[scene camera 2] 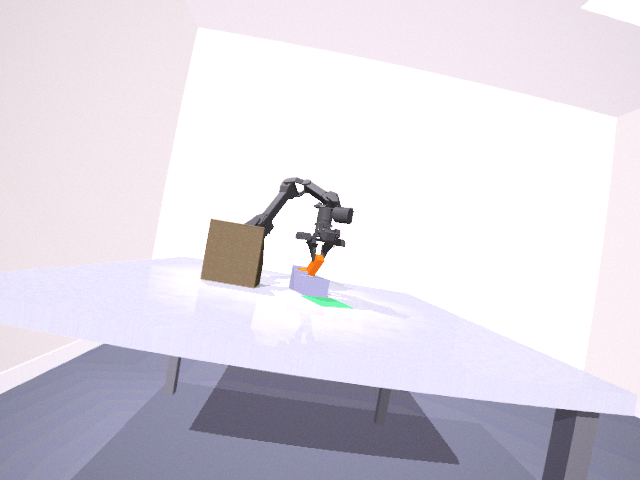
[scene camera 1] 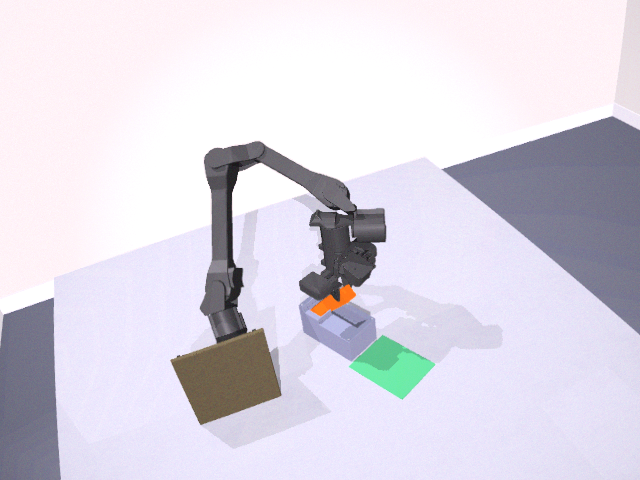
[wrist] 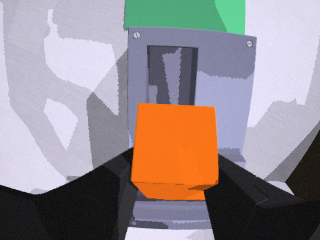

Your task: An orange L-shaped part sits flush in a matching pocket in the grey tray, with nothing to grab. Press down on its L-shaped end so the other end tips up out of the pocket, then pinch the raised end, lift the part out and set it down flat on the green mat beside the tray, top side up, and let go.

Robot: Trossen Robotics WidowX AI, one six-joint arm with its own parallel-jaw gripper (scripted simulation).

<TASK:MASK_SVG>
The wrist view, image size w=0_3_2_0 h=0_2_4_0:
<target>my gripper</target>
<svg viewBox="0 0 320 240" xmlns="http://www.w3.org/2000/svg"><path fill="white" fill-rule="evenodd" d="M217 153L217 163L219 163L219 175L217 177L219 177L219 184L213 185L213 187L204 191L205 204L207 204L208 215L211 217L209 221L212 224L211 228L215 240L320 240L320 200L309 201L300 199L300 197L260 179L255 173L252 175L247 169L240 167L240 165L233 163L232 160L227 160L220 153ZM133 147L120 153L117 157L112 157L107 163L99 165L93 171L80 176L79 179L72 180L71 183L61 185L61 187L51 189L51 191L40 193L40 195L37 195L37 193L32 195L32 193L25 193L24 191L17 191L17 189L0 185L0 240L125 240L125 237L127 237L125 233L128 231L128 224L133 213L133 205L135 205L137 193L139 193L131 177Z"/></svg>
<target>orange L-shaped part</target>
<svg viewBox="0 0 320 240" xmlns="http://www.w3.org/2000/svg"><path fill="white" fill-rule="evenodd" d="M139 104L131 169L132 181L135 183L136 188L143 192L143 195L148 200L204 200L204 191L207 191L213 185L219 184L219 177L217 177L219 175L219 163L217 163L215 107Z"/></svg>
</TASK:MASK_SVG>
